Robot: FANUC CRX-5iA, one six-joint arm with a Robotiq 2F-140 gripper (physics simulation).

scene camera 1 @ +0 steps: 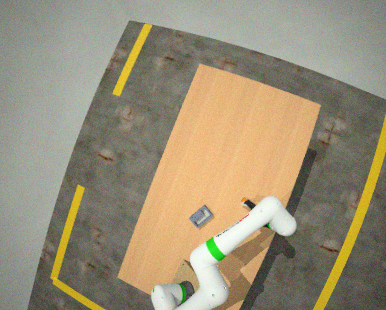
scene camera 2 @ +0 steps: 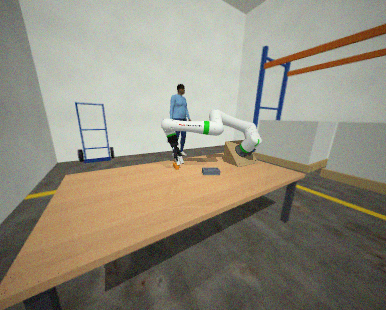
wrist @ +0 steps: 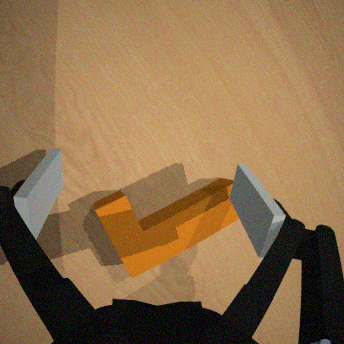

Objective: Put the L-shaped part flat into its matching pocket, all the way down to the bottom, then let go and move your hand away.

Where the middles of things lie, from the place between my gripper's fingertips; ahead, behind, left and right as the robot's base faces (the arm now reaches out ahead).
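My hand's 10 mm above the orange L-shaped part (wrist: 141,244) and 40 mm short of it.
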